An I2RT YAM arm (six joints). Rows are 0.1 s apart.
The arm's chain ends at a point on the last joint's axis. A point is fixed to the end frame.
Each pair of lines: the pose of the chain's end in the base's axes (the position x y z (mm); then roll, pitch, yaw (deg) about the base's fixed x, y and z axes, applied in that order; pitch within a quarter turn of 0, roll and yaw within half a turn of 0), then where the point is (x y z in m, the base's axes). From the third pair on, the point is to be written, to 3 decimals.
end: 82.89 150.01 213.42 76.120 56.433 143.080
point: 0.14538 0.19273 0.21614
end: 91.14 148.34 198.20 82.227 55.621 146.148
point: 0.15511 0.18887 0.19632
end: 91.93 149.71 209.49 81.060 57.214 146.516
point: 0.155 0.192 0.209
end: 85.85 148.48 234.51 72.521 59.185 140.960
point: 0.147 0.192 0.241
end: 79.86 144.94 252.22 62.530 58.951 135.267
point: 0.139 0.191 0.265
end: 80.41 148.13 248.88 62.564 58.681 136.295
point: 0.138 0.195 0.262
